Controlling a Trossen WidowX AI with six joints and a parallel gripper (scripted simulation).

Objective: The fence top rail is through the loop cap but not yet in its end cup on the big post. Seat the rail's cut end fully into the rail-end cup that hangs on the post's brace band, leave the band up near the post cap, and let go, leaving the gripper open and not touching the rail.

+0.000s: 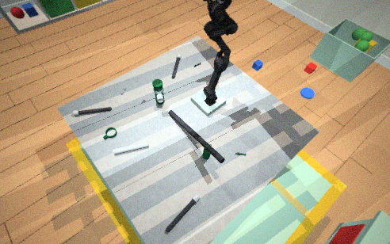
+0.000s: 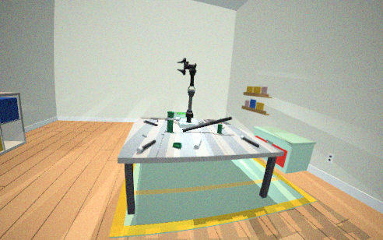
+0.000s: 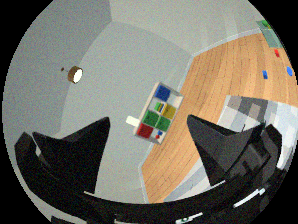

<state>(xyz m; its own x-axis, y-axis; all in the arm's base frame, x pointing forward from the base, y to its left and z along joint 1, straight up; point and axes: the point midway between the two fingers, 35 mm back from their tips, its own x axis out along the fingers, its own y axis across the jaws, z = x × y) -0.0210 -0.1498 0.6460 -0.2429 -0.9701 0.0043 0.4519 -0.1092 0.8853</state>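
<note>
The rail-end cup is 55 cm below my gripper tip and 33 cm ahead of it. From my gripper tip the other things lie so: green loop cap (59 cm below, 48 cm to the left, 30 cm ahead); green bolt (69 cm below, 61 cm to the left, 11 cm ahead); white pipe (68 cm below, 66 cm ahead, 15 cm to the left).
</note>
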